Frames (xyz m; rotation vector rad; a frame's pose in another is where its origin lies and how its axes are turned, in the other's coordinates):
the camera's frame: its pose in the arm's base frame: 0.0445 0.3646 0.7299 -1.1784 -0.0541 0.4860
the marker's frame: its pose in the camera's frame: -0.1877 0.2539 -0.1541 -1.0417 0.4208 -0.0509
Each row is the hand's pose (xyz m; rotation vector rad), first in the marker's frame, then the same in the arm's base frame.
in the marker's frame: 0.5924 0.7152 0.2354 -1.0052 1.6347 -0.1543
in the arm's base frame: 0.3582 -0.0444 -0.2732 2.1005 -0.6249 1.7894
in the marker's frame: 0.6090 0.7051 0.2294 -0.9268 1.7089 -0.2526
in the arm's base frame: 0.3758 -0.0421 -0.2634 2.0577 -0.5639 1.9435
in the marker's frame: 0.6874 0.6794 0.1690 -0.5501 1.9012 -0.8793
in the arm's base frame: 0.4604 -0.0699 -0.2130 -1.7680 -0.0175 -2.5961
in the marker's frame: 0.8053 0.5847 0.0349 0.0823 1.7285 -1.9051
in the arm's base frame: 0.5947 -0.1083 -0.0670 -0.8040 -1.0475 -2.4642
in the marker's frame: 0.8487 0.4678 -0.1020 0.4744 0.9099 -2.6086
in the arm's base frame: 0.6566 -0.1358 0.1054 -0.3013 -1.8578 -1.8056
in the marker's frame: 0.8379 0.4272 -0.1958 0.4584 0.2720 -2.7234
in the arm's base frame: 0.6560 -0.1809 0.1977 -0.3104 -2.2195 -1.3045
